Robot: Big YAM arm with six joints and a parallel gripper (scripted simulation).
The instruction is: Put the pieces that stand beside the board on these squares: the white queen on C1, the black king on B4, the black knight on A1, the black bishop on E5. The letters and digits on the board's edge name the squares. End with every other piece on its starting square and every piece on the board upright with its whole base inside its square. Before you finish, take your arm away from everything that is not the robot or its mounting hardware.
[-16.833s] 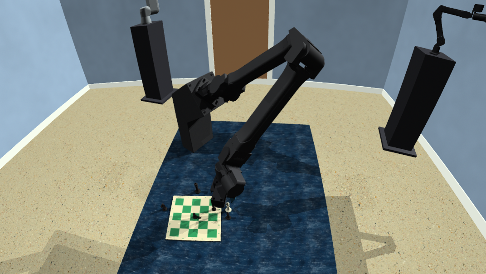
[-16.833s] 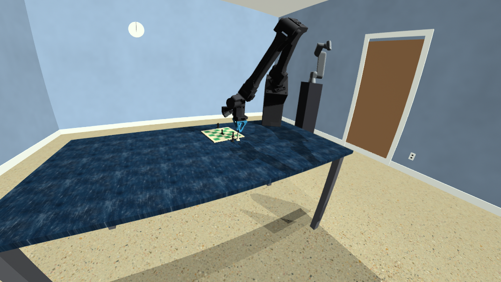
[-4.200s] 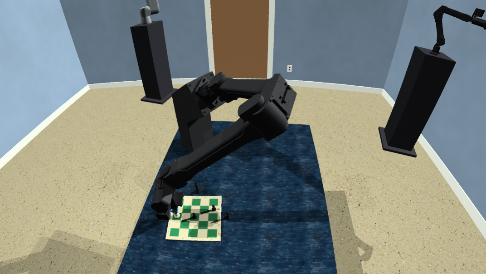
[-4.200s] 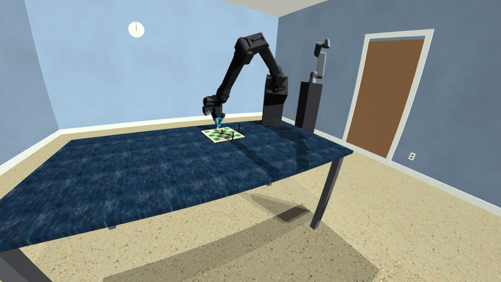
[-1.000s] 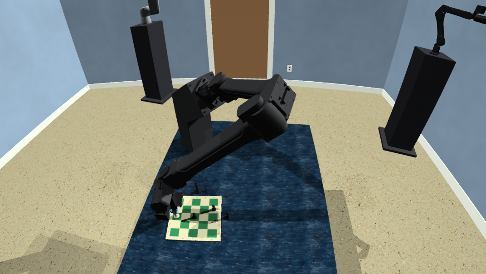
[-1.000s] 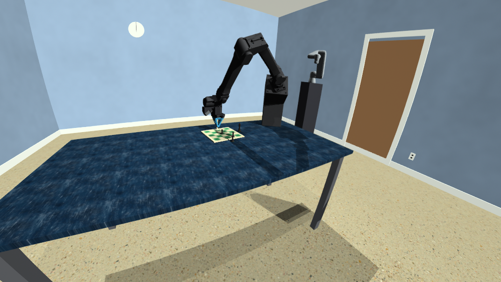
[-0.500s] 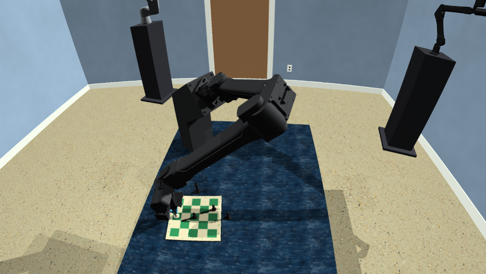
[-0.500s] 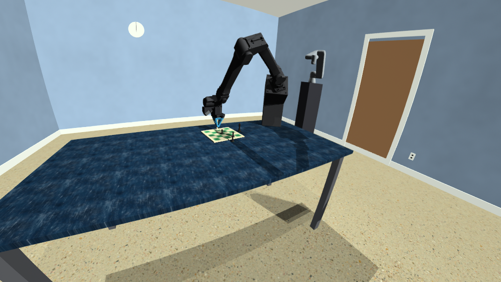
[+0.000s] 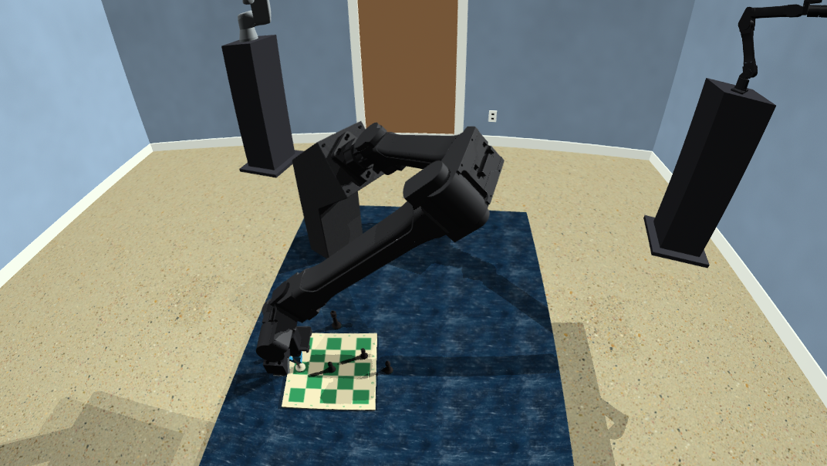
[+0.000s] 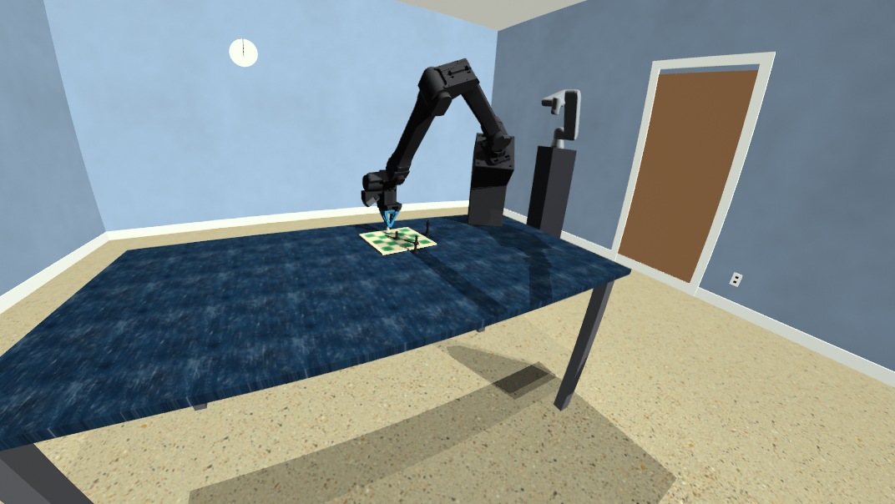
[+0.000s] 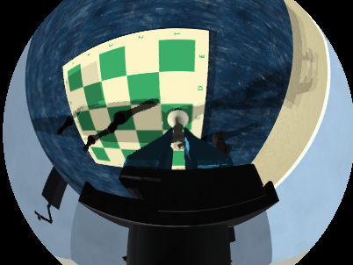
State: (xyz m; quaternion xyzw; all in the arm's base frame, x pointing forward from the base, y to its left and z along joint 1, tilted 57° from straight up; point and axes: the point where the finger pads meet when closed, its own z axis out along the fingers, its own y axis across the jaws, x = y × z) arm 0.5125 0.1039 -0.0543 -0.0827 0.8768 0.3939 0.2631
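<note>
Right now the white queen is 1 cm ahead of my hand. Round my hand: black king (15 cm behind, 2 cm to the left, 1 cm below); cream board (7 cm to the left, 4 cm below, 2 cm behind).
</note>
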